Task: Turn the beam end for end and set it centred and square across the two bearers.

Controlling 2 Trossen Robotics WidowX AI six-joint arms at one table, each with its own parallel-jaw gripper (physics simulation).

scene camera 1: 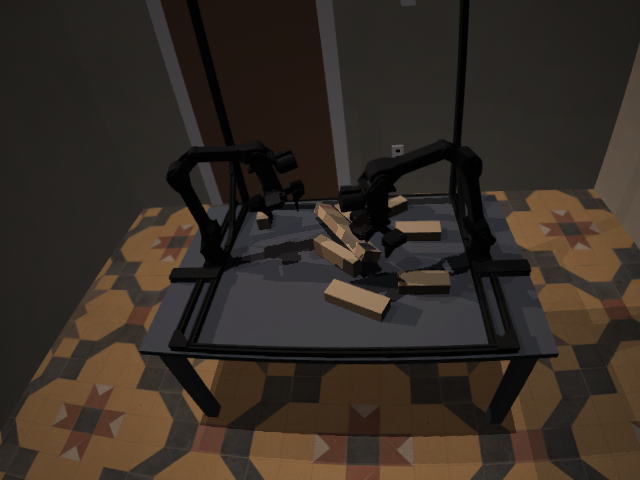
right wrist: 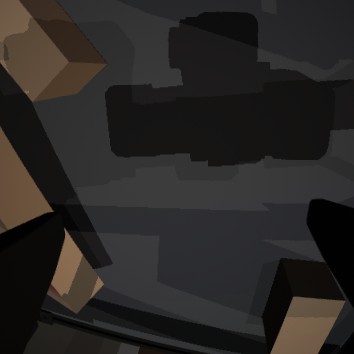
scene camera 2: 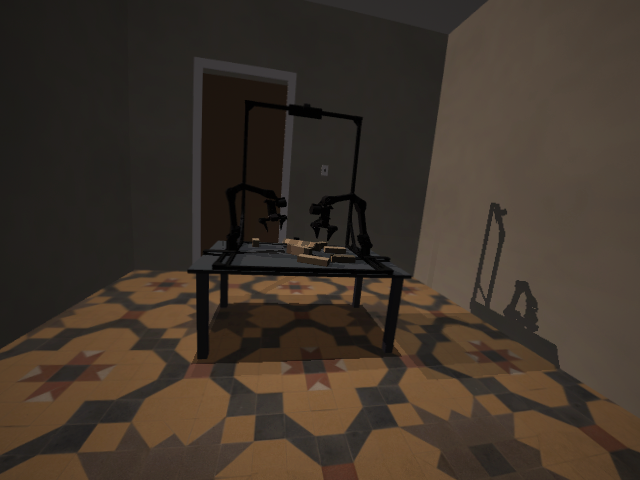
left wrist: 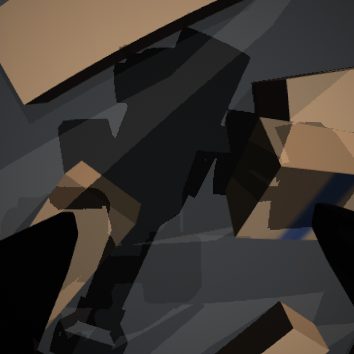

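The long wooden beam lies askew at the table's middle, its blue band showing in the left wrist view and a trace of red in the right wrist view. Its near end is beside or over a wooden block. Another block shows partly behind it. I cannot tell which blocks are the bearers. My left gripper is open and empty, above the table beside the beam's near end. My right gripper is open and empty, left of the beam.
Loose blocks lie in front, at the right, at the right behind and at the back. A small block stands at the back left. A black frame edges the table.
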